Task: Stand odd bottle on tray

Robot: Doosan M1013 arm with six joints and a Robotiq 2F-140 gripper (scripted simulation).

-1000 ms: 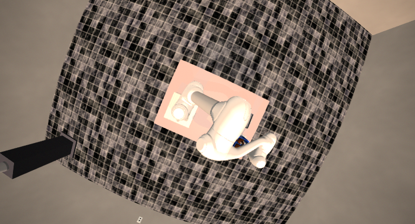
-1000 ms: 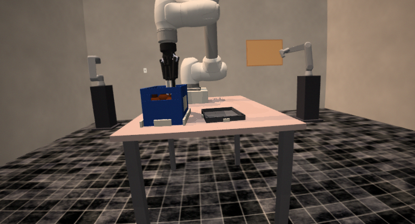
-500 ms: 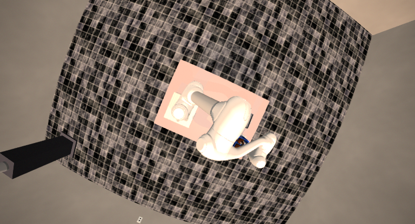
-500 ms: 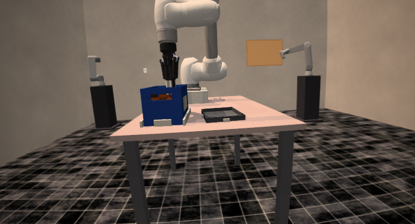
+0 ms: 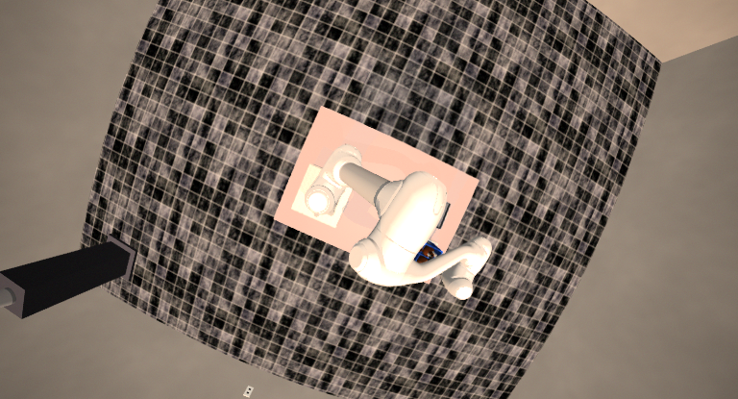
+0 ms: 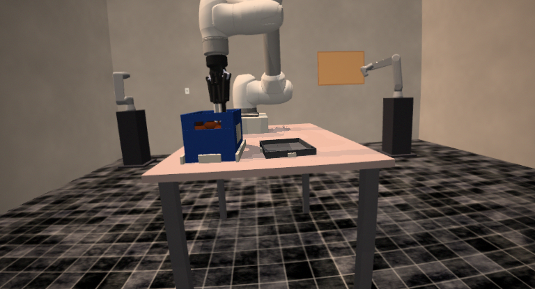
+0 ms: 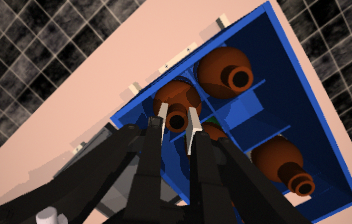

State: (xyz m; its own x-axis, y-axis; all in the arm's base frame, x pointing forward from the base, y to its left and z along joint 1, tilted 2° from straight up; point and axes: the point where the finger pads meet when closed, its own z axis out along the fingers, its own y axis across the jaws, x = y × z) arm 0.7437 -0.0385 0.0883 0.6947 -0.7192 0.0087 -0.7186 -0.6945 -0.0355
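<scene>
My gripper is now 90 mm past the blue crate, 40 mm to the left of it and 90 mm above it. The rest, counted from my hand: dark tray: 90 mm behind, 240 mm to the left, 160 mm below; bottle: 180 mm behind, 90 mm below.
</scene>
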